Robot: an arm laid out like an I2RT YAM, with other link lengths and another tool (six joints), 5 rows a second.
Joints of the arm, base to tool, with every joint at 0 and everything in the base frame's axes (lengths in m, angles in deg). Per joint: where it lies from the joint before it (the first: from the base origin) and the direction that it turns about. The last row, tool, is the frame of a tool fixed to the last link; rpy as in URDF.
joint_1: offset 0 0 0.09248 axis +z
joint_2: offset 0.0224 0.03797 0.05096 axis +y
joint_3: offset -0.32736 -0.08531 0 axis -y
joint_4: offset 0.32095 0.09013 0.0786 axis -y
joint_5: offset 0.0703 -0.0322 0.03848 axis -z
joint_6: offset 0.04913 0 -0.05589 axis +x
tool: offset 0.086 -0.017 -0.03 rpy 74.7 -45.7 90
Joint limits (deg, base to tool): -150..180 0..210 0..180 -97..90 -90..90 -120..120
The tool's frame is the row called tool.
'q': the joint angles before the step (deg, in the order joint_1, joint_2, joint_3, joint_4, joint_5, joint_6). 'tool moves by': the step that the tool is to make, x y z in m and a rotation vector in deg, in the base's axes. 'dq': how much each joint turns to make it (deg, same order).
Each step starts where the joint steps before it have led.
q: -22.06, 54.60, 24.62, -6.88, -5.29, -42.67
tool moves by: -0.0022, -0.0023, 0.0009, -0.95, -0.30, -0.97
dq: 0.00, -0.58, -0.42, 0.48, 1.24, -0.04
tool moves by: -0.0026, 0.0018, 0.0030, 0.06, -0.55, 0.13
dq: 0.01, -1.34, -0.19, -0.65, -0.25, 0.14
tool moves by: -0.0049, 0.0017, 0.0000, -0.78, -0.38, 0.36
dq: -0.01, -1.79, -1.00, -0.20, 0.03, -0.69
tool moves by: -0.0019, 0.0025, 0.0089, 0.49, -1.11, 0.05
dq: 0.06, -1.82, 0.60, -1.51, -0.49, 0.72
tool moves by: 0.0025, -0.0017, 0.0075, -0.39, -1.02, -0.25
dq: -0.06, -0.14, 0.75, 0.21, 0.14, 0.12
